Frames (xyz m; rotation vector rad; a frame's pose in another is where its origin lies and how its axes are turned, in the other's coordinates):
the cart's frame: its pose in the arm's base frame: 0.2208 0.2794 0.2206 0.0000 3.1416 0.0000
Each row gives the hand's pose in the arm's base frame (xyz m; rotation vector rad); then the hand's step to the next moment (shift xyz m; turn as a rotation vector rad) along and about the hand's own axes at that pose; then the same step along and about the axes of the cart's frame.
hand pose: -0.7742 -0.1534 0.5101 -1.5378 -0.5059 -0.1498
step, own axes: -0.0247 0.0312 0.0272 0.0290 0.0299 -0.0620
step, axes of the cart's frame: 0.0153 0.0226 0.0397 -0.0514 -0.0527 0.0128
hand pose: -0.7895 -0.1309 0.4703 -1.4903 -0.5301 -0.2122
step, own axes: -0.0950 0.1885 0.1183 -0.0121 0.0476 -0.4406
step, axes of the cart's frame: 0.0218 0.1148 0.2119 -0.1012 -0.4293 0.0447
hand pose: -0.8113 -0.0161 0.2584 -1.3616 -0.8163 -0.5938
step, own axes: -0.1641 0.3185 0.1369 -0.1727 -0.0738 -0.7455
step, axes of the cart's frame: -0.1284 0.1644 0.3219 0.0411 -0.7608 0.1028
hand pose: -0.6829 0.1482 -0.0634 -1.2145 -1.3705 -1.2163
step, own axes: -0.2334 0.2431 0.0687 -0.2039 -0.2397 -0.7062
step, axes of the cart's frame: -0.2644 0.0525 0.2136 0.2037 -0.7297 0.1543
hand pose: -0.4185 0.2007 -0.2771 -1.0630 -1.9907 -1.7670
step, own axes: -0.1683 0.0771 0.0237 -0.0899 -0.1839 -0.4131
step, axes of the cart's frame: -0.1746 -0.0358 0.0554 0.1689 -0.4162 0.1038
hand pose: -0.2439 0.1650 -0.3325 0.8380 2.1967 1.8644
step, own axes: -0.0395 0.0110 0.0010 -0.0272 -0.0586 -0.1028
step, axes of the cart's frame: -0.0369 -0.0178 -0.0006 0.0421 -0.1069 0.0391
